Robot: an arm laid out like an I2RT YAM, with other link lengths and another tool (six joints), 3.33 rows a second.
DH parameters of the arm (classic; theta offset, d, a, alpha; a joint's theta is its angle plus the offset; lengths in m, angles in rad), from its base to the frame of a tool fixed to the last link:
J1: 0 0.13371 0.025 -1.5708
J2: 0 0 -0.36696 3.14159
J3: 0.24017 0 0.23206 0
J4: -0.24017 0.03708 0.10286 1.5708
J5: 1.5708 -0.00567 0 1.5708
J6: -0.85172 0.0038 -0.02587 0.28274
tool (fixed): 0 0.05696 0 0
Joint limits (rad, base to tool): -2.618..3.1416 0..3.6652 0..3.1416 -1.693..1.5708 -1.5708..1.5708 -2.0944..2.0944
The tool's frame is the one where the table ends.
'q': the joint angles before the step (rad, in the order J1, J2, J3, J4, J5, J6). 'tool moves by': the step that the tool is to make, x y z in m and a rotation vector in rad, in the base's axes. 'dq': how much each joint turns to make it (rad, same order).
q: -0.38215 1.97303 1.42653 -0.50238 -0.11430 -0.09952
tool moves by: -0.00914 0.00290 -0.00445 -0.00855 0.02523 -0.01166
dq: 0.00095 -0.01655 -0.03808 0.00157 0.02129 0.00251
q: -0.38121 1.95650 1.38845 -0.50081 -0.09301 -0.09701
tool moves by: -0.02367 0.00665 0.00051 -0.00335 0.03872 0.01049
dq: -0.00441 -0.05156 -0.06577 -0.02235 0.00864 -0.02146
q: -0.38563 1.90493 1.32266 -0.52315 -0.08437 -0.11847
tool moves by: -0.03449 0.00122 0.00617 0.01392 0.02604 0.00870
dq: -0.03147 -0.07471 -0.07440 -0.03303 -0.01982 -0.03520
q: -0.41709 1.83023 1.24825 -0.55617 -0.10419 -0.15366
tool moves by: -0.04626 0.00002 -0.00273 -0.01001 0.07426 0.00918
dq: -0.04753 -0.07903 -0.09774 -0.05079 0.01560 -0.06835
